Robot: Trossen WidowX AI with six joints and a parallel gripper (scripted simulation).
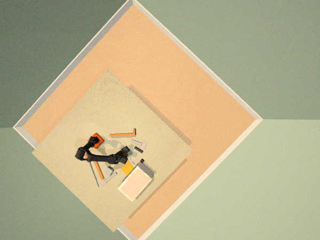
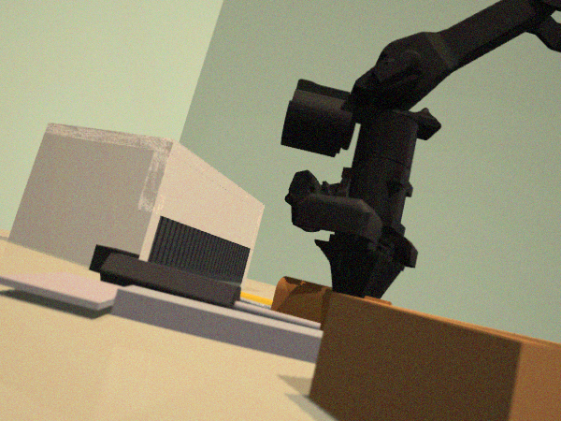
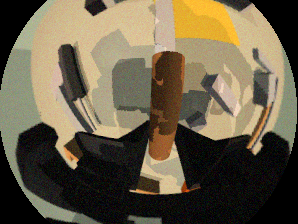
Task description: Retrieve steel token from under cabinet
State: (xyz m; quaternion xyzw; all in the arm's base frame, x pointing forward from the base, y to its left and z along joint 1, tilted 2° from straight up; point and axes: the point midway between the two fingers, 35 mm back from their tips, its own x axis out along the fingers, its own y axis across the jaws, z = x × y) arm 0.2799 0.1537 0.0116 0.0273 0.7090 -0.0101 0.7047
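My gripper tip is now 5 cm short of the dark screwdriver and 13 cm to the right of it. Round my gripper tip: token 35 cm ahead, 6 cm to the right; orange stick 4 cm behind, 34 cm to the right.
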